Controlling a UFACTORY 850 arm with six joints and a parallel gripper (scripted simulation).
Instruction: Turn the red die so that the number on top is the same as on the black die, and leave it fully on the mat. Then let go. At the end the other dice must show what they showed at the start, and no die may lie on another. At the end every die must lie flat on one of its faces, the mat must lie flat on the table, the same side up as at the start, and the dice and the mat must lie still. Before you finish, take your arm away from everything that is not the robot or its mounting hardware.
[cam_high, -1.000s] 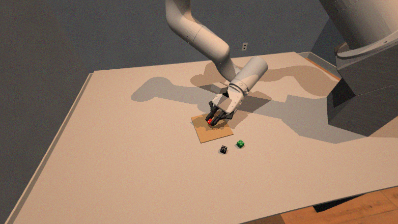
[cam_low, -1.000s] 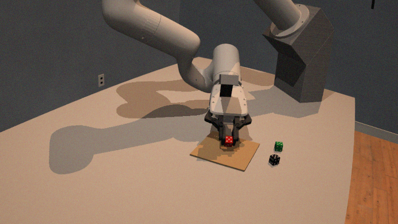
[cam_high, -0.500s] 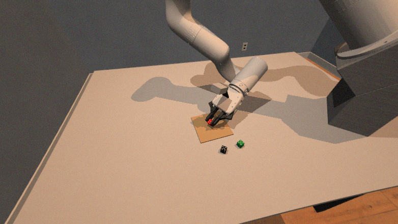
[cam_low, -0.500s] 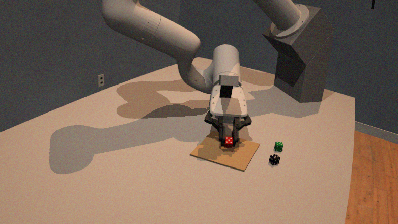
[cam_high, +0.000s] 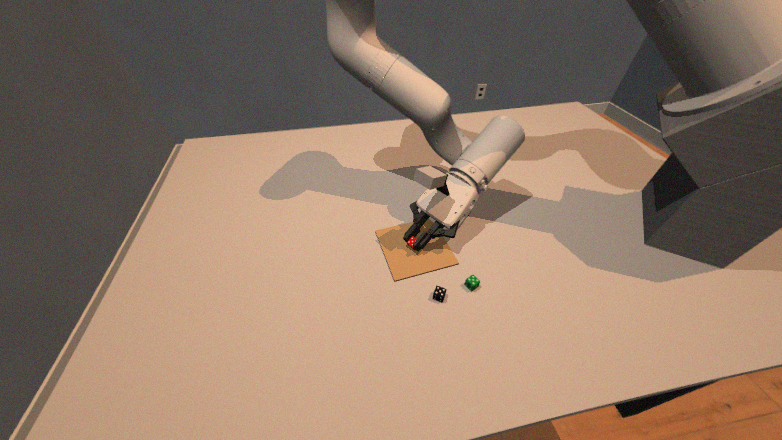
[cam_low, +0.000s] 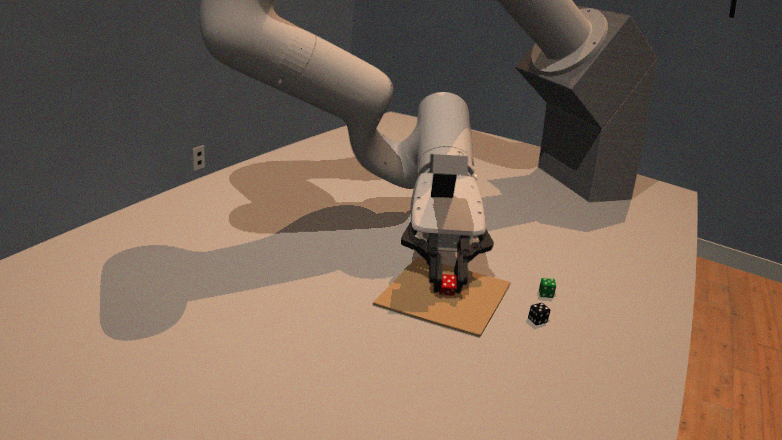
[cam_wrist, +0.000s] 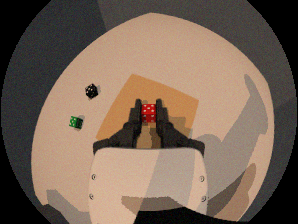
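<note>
Now: the red die 10 mm below my hand and 10 mm ahead of it. Round my hand: green die (140 mm to the left, 30 mm behind, 20 mm below); then black die (120 mm to the left, 40 mm ahead, 20 mm below); then mat (30 mm below).
</note>
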